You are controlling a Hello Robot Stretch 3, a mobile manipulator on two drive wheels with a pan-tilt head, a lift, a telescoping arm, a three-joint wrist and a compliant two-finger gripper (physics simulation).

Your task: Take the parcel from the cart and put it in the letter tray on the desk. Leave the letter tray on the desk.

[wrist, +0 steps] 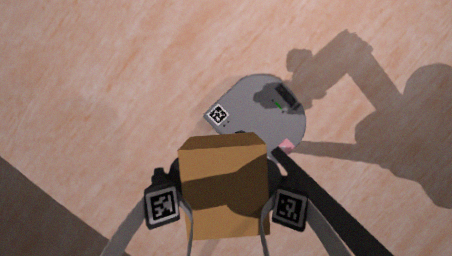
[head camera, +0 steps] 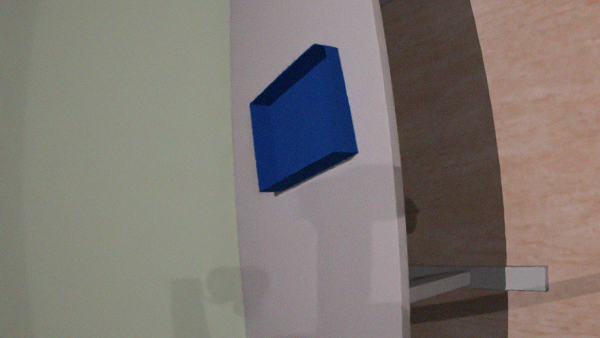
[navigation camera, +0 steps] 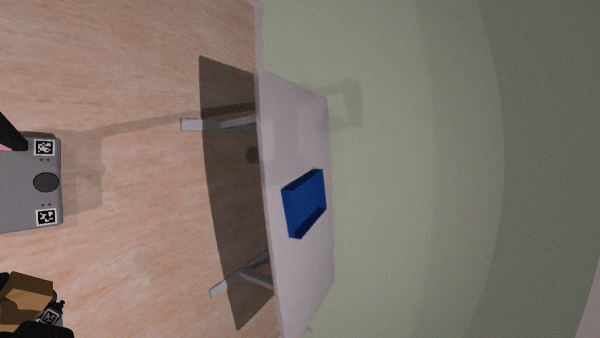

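Where they show: gripper, fingertip midpoint: [wrist: 225, 173] [navigation camera: 21, 290]; robot's base, link origin: [wrist: 238, 132] [navigation camera: 46, 180].
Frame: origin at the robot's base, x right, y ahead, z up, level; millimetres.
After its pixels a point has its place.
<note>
The parcel [wrist: 225, 185] {x 132, y -29, z 869 mm} [navigation camera: 29, 295] {x 110, y -9, z 870 mm}, a brown box, is held between the two fingertips of my gripper [wrist: 225, 173] {x 123, y -21, z 816 mm}, which is shut on it. In the wrist view it hangs over the floor, with my base below it. In the navigation camera view the parcel is at the lower left, away from the desk. The letter tray [head camera: 305, 120] {x 143, y 966, z 723 mm} [navigation camera: 305, 204] {x 160, y 999, z 723 mm}, a blue open tray with low walls, sits on the light desk [head camera: 350, 250] {x -156, y 789, z 721 mm} [navigation camera: 295, 135] {x -214, y 898, z 721 mm}. Its visible inside is empty. The cart does not show in these views.
My grey base [navigation camera: 20, 185] {x 7, y -66, z 159 mm} [wrist: 265, 110] {x 20, y -142, z 159 mm} stands on the floor in front of the desk. Desk feet [head camera: 527, 278] [navigation camera: 192, 124] stick out from under the desk top towards the base. A green wall [head camera: 125, 150] {x 89, y 1484, z 1093 mm} [navigation camera: 400, 175] {x 10, y 1475, z 1211 mm} is behind the desk.
</note>
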